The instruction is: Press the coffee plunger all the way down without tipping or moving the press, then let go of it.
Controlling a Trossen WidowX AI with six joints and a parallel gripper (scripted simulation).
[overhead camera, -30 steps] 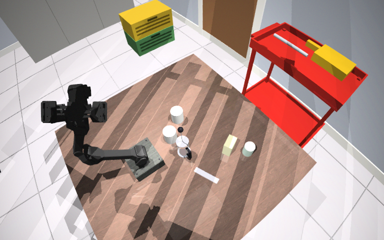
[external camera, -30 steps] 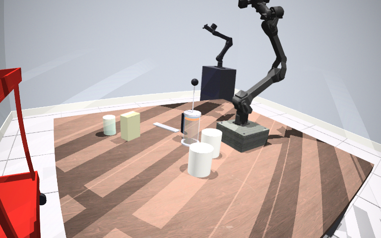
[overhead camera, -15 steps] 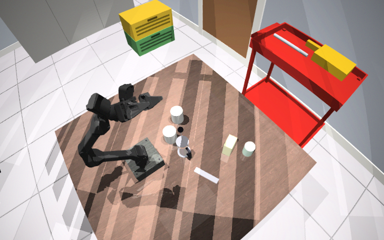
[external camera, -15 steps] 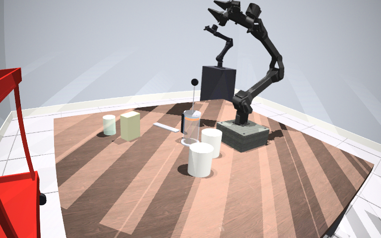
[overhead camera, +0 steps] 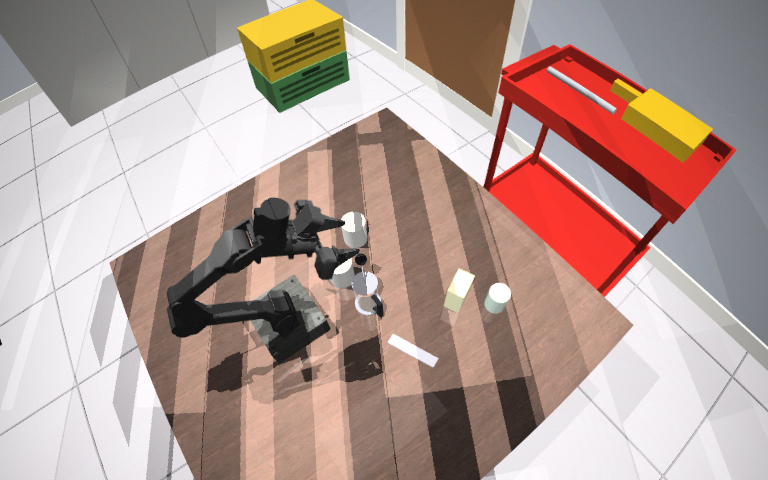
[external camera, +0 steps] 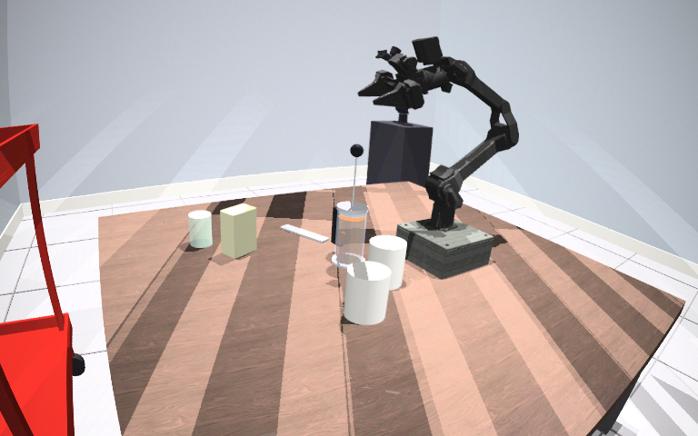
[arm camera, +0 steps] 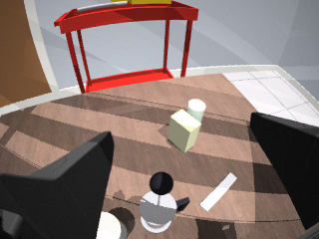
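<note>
My gripper tip is now 1 cm short of the coffee press, 2 cm to the left of it and 26 cm above it.
</note>
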